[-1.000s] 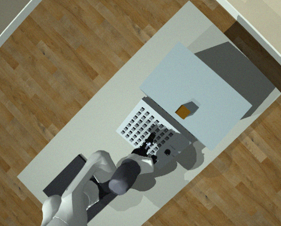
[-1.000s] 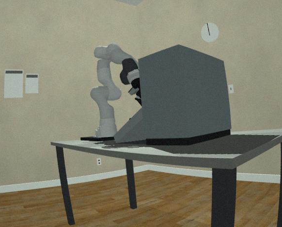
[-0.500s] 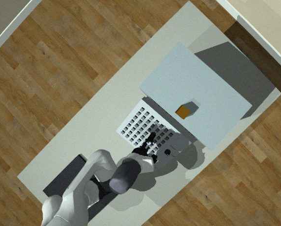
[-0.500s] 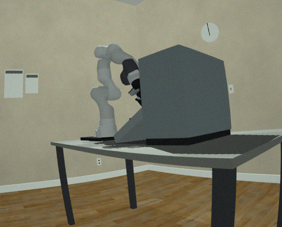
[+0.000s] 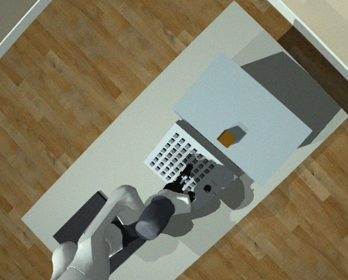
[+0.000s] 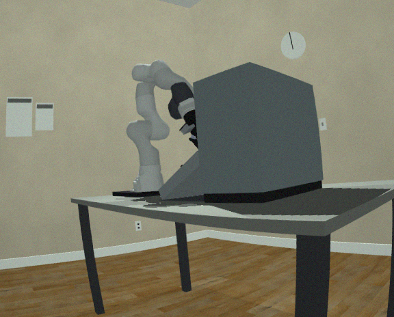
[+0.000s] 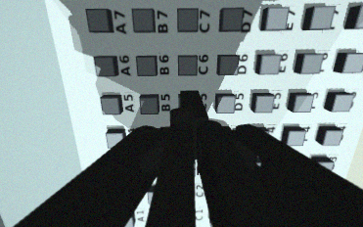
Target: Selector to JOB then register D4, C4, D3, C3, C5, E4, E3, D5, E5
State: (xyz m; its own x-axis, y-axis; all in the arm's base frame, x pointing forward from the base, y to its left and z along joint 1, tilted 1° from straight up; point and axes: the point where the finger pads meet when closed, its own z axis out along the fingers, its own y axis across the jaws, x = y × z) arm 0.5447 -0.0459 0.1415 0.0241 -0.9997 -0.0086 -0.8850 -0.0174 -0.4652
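Now: the key C5 20 mm ahead of my hand and 30 mm below it. The rest, counted from my hand: D5 key (10 mm behind, 50 mm below); then key D6 (10 mm behind, 30 mm to the right, 50 mm below); then key D4 (10 mm behind, 30 mm to the left, 50 mm below).
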